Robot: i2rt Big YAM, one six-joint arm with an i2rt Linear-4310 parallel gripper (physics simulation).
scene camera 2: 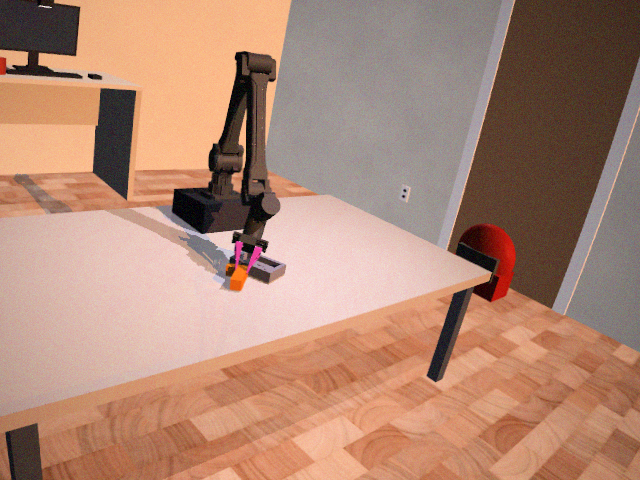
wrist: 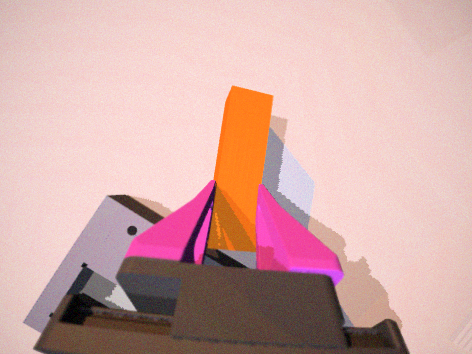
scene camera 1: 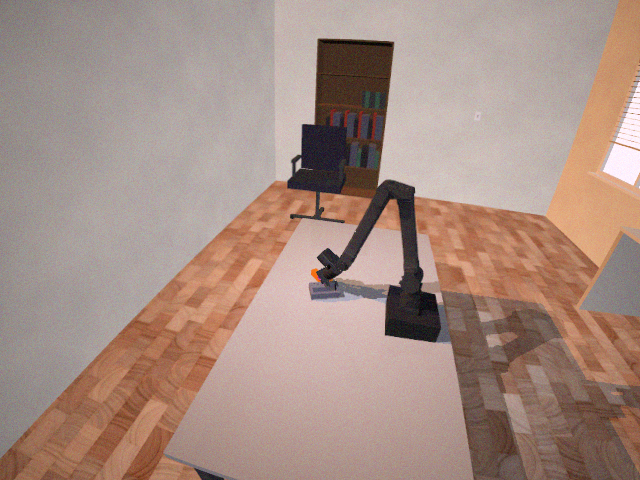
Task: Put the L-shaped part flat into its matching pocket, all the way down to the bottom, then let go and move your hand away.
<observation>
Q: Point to a grey pocket block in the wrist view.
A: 89, 269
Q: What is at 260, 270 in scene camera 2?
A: A grey pocket block.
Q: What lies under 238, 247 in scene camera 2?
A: The gripper.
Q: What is the gripper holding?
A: An orange L-shaped part.
</observation>
